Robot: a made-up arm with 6 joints.
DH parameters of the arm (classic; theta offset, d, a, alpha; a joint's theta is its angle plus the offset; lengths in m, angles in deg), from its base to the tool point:
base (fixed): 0 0.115 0 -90
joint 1: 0 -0.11 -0.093 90
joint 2: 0 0.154 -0.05 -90
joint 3: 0 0.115 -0.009 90
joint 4: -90 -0.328 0.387 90
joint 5: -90 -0.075 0.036 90
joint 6: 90 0.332 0.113 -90
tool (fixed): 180 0.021 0 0
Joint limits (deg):
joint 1: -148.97..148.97
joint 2: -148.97..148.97
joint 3: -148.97..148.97
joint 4: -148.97..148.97
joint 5: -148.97..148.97
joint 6: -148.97..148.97
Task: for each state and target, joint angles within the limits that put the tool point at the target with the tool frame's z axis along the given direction. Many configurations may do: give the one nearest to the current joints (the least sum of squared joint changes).
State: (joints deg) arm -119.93 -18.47 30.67 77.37 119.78 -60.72
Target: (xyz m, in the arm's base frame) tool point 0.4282 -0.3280 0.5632 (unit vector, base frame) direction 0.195 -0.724 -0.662
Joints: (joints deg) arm -117.66 -25.79 21.81 69.64 120.71 -91.75
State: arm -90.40 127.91 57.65 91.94 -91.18 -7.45
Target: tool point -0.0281 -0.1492 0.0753 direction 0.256 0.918 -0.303
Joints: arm -66.22 135.93 65.09 61.72 -56.61 -9.71
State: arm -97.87 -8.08 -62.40 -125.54 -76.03 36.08
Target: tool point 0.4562 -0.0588 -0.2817 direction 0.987 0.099 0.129
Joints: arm -113.84 38.33 -53.22 -109.09 -116.41 2.48
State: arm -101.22 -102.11 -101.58 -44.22 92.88 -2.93
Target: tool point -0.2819 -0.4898 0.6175 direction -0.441 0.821 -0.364
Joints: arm -68.15 -53.66 -138.35 -87.22 64.37 -2.20
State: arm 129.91 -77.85 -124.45 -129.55 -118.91 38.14
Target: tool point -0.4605 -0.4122 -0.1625 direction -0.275 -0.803 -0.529
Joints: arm 148.97 -94.88 -136.62 -146.32 -138.31 -2.24
